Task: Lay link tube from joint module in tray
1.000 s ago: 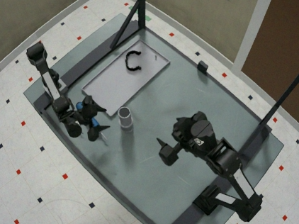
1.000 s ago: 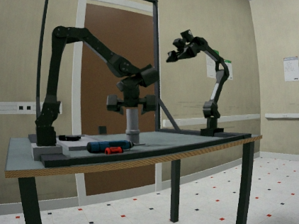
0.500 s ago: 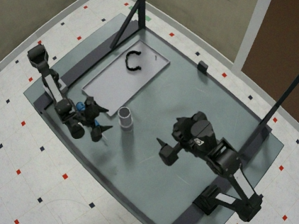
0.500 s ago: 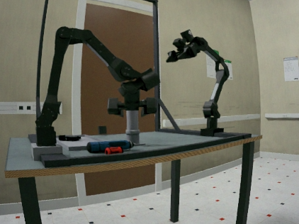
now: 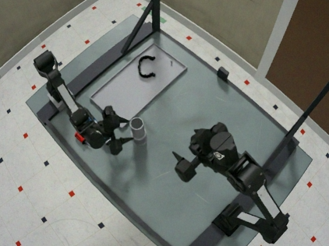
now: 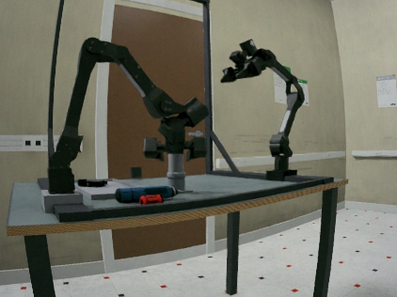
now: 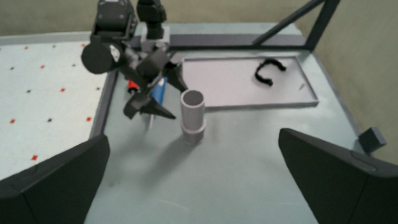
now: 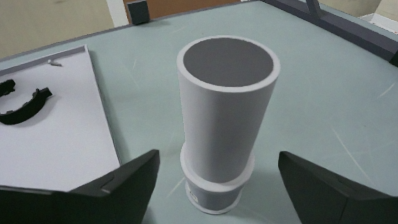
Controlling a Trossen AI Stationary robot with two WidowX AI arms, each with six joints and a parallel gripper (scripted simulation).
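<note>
My right gripper is now 4 cm past the grey link tube, 3 cm to the right of it and 2 cm above it. From my right hand the other things lie so: joint module: 10 cm below, 4 cm to the left, 4 cm behind; flat grey tray: 25 cm behind, 14 cm to the right, 12 cm below; red tool: 15 cm to the right, 12 cm ahead, 11 cm below.
</note>
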